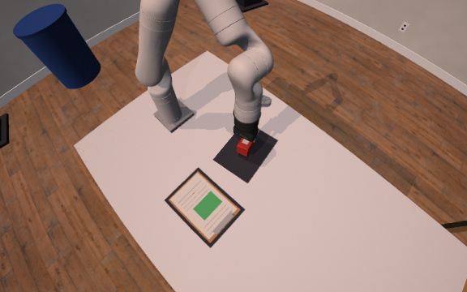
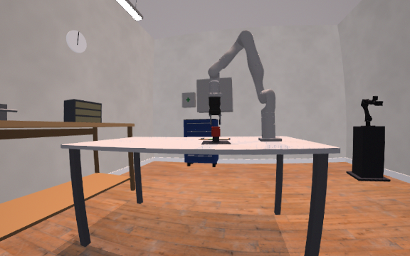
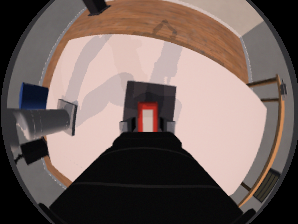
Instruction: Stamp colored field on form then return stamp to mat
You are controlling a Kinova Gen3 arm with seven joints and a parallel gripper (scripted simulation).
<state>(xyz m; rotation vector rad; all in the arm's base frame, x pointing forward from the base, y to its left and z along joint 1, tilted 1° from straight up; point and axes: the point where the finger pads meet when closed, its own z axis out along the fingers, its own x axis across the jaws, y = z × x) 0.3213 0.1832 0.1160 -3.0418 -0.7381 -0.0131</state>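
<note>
Now: hand 8 cm above the red stamp. From my hand the other things lie so: dark mat 13 cm below; then form 11 cm ahead, 26 cm to the right, 13 cm below.
</note>
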